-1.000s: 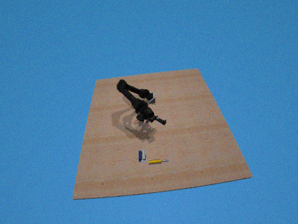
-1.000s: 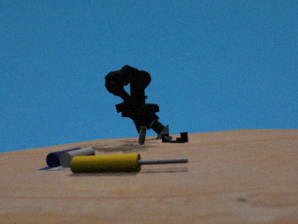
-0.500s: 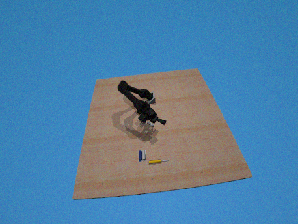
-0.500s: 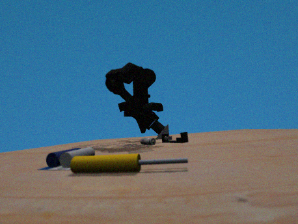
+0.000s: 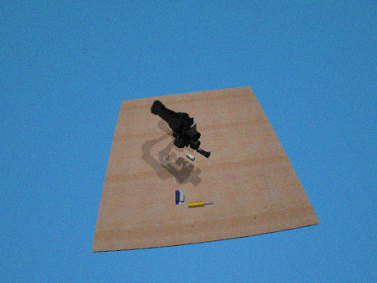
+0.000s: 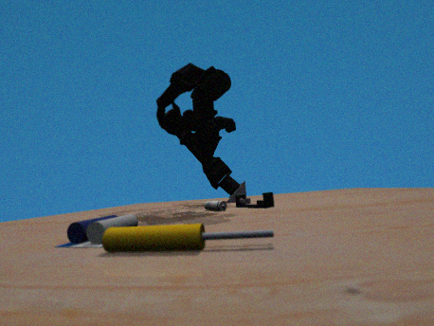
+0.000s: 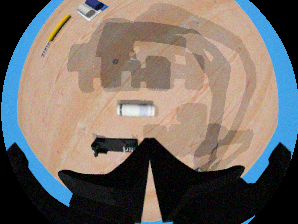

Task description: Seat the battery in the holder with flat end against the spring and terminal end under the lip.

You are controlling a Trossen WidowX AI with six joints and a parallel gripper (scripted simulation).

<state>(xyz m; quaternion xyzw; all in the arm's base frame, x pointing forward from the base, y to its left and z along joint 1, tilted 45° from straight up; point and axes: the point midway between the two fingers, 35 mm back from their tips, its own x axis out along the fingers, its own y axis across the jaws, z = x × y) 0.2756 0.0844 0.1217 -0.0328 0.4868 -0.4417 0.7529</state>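
My gripper tip is 10 cm above the battery, 2 cm to the right of it and 1 cm short of it. Round my gripper tip: yellow-handled screwdriver: 35 cm ahead, 11 cm below, 8 cm to the left.
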